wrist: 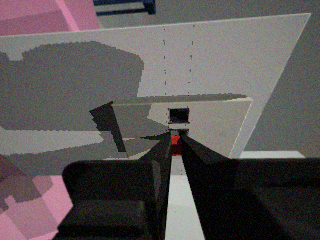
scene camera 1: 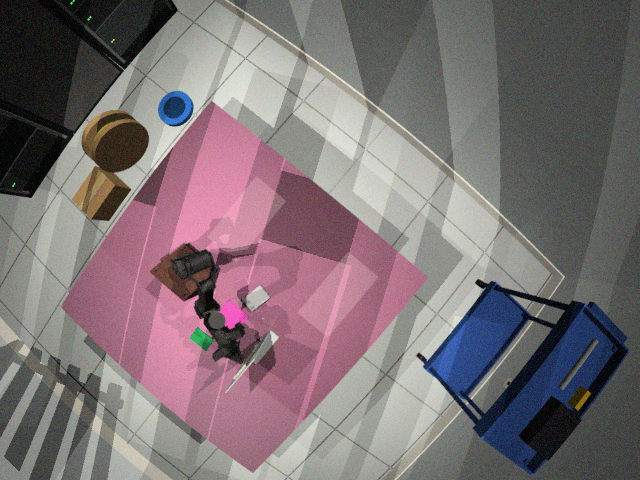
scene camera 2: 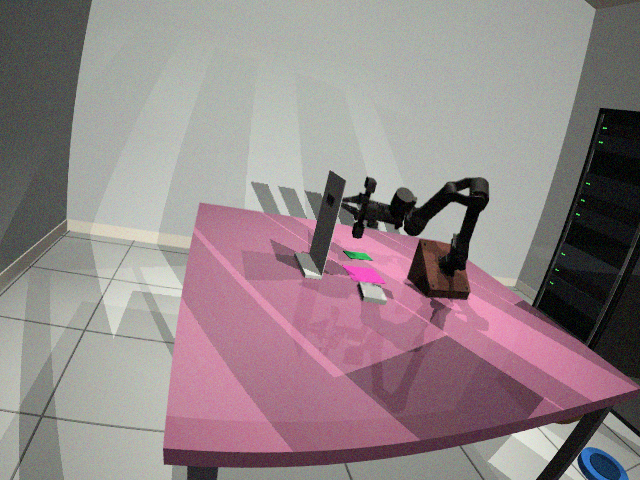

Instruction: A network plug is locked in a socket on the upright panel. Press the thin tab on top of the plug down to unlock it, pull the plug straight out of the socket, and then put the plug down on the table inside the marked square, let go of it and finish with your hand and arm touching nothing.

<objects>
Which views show the gripper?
The wrist view, scene camera 1 and scene camera 2: all of them.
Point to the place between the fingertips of the gripper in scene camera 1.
242,362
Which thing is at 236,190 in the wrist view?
The gripper.
</objects>
